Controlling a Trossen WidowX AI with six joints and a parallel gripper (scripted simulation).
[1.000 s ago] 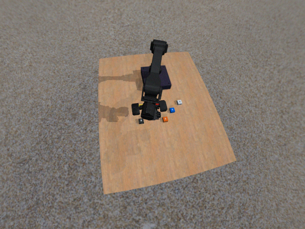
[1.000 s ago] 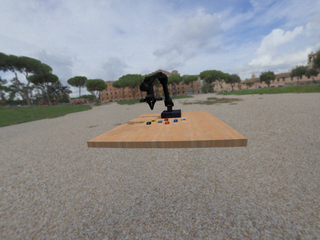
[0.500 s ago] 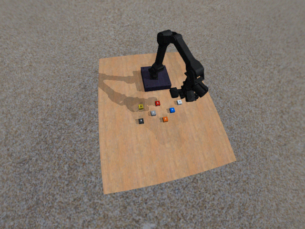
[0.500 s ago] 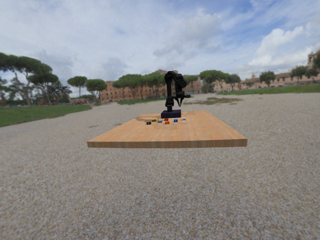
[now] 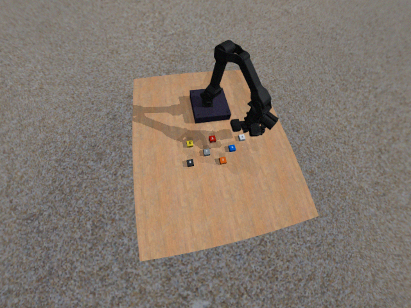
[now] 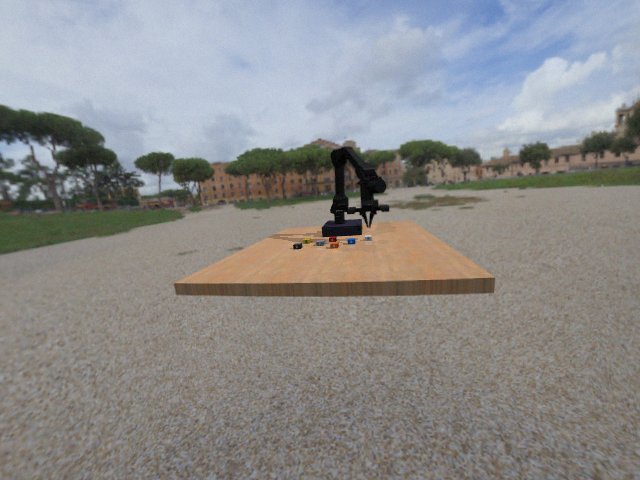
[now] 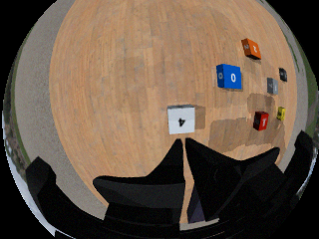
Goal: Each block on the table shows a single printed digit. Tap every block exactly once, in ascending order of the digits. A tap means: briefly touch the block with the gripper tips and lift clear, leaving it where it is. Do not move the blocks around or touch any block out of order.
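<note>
The white block is 10 mm ahead of my gripper tip and 40 mm below it. Also, from my gripper tip: red block: 10 mm ahead, 170 mm to the right, 40 mm below; orange block: 140 mm ahead, 130 mm to the right, 40 mm below; blue block: 70 mm ahead, 70 mm to the right, 40 mm below.
</note>
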